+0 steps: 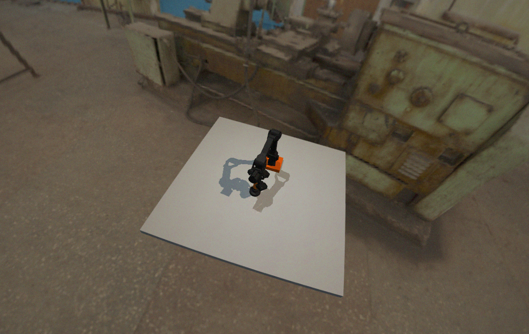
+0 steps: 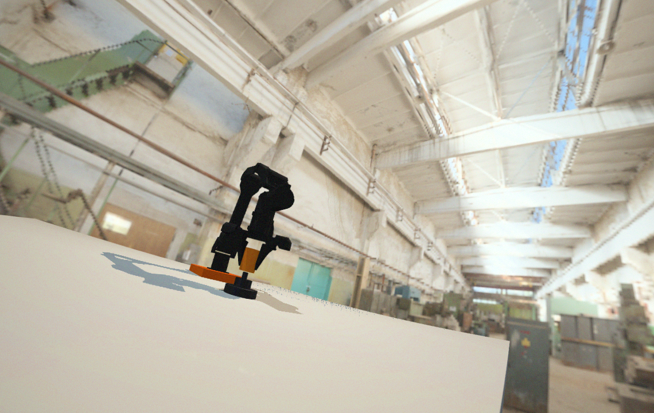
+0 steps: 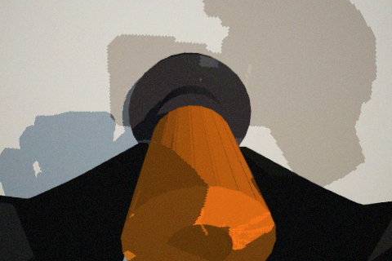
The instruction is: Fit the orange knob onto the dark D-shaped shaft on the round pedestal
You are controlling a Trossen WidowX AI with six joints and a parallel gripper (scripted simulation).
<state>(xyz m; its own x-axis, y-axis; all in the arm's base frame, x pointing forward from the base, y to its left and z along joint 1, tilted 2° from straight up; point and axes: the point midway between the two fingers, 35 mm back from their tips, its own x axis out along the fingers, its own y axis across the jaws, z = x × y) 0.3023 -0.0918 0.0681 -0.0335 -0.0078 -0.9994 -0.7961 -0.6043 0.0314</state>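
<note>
My gripper tip is 20 mm below the orange knob. Round my gripper tip: dark round pedestal (40 mm below).
</note>
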